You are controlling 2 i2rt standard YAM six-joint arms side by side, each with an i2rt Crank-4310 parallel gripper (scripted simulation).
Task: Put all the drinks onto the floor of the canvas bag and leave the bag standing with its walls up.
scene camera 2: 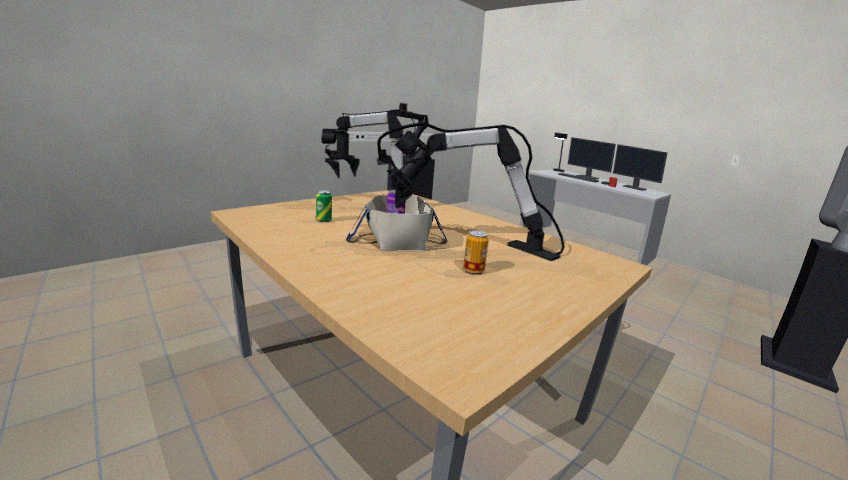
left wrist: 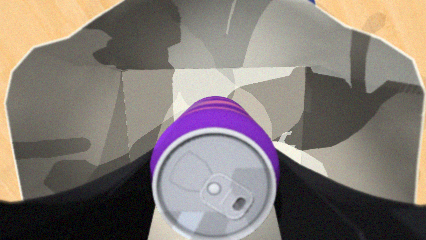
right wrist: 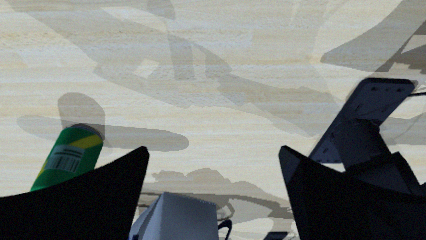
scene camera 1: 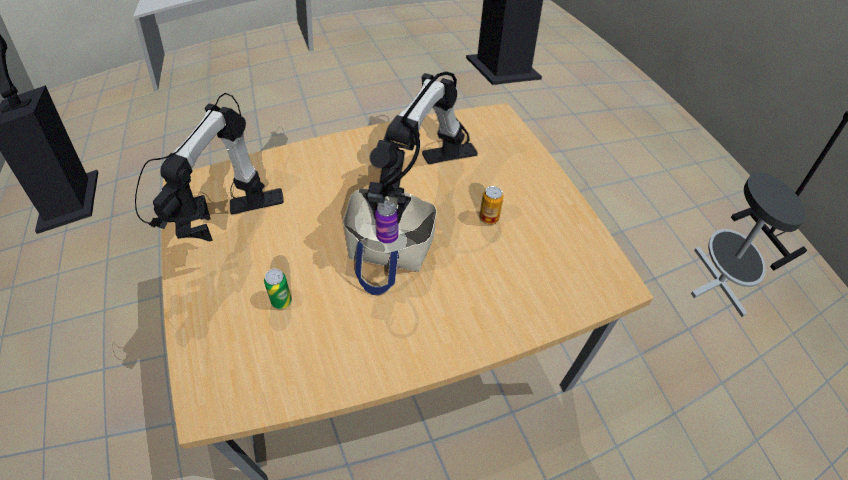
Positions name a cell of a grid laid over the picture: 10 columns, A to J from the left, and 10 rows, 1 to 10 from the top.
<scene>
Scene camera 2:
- left gripper: E5
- canvas bag: E5
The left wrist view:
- left gripper: F7
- canvas bag: B5
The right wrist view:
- right gripper: F7
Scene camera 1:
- right gripper: C5
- canvas bag: E5
</scene>
